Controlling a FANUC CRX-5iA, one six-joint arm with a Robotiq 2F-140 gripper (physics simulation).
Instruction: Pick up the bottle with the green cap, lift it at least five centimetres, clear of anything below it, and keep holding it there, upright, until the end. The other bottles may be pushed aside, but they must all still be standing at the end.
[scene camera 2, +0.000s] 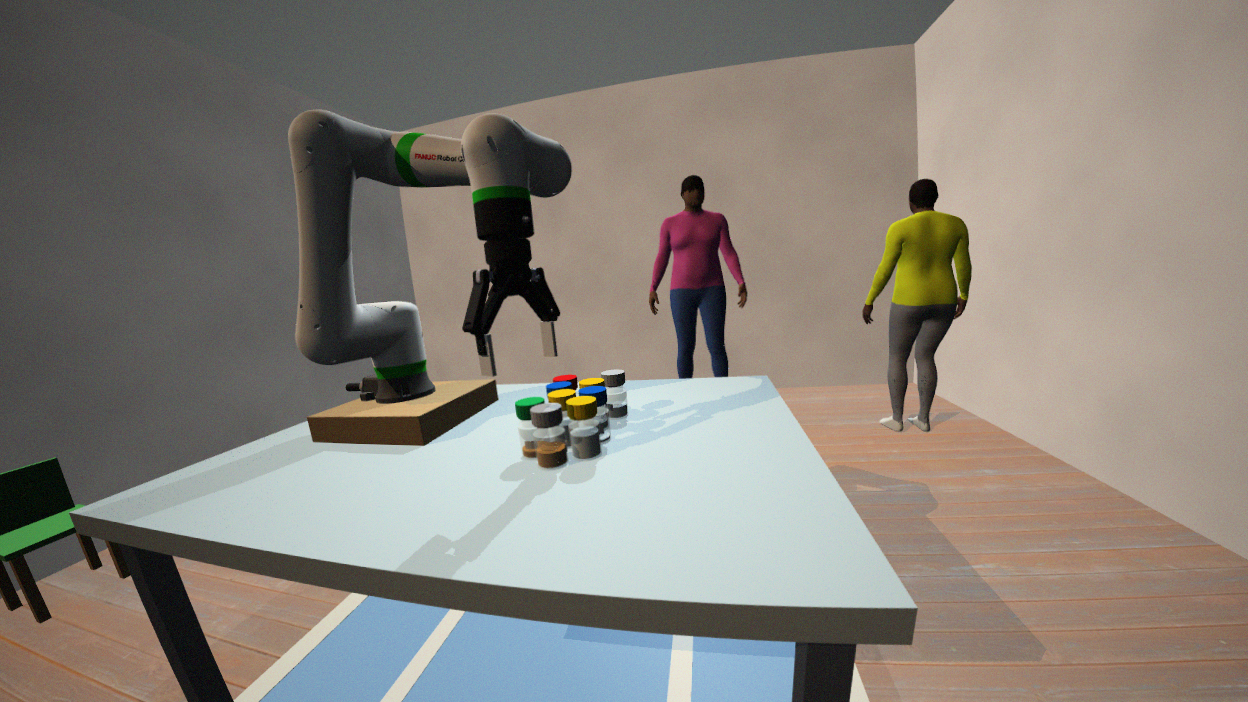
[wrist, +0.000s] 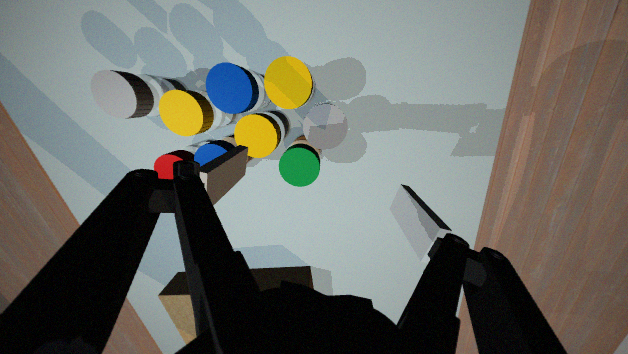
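Pixels of known places: gripper, fingertip midpoint: (scene camera 2: 522, 365) (wrist: 322, 179); arm's base, link origin: (scene camera 2: 406, 395).
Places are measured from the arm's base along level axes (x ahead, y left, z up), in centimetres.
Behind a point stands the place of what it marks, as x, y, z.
Observation:
The bottle with the green cap (scene camera 2: 528, 408) @[47.4, -21.0, 3.6] (wrist: 299, 166) @[46.6, -18.5, 4.2] stands upright on the table (scene camera 2: 698, 523) @[77.5, -37.3, -6.3] (wrist: 360, 200) @[35.5, -28.2, -6.3], at the edge of a tight group of bottles. A grey-capped bottle (scene camera 2: 547, 416) @[52.6, -24.5, 3.4] (wrist: 325, 126) @[51.5, -22.2, 4.2] stands close beside it, and a yellow-capped bottle (scene camera 2: 561, 398) @[51.8, -16.0, 3.9] (wrist: 256, 135) @[51.0, -13.6, 4.2] stands near it on another side. My gripper (scene camera 2: 519, 353) @[47.7, -21.6, 11.7] (wrist: 322, 179) @[47.7, -21.6, 11.7] is open and empty, pointing down above the level of the caps. In the wrist view the green cap shows beyond the gap between the fingers, and the left finger covers parts of the blue and red caps.
Other bottles stand behind: red (scene camera 2: 565, 380) @[47.7, -3.5, 4.1], blue (scene camera 2: 592, 394) @[57.2, -13.9, 3.9] (wrist: 230, 88) @[56.5, -11.5, 4.2], yellow (scene camera 2: 581, 405) @[57.4, -20.7, 4.0] (wrist: 288, 82) @[56.6, -18.3, 4.2] and another grey-capped one (scene camera 2: 612, 377) @[57.5, 0.2, 3.6] (wrist: 114, 94) @[57.0, 2.7, 4.2]. The arm's wooden base block (scene camera 2: 375, 429) @[6.5, -17.4, -2.7] (wrist: 175, 307) @[14.1, 13.2, 0.0] is on the table. Two people stand beyond the table.

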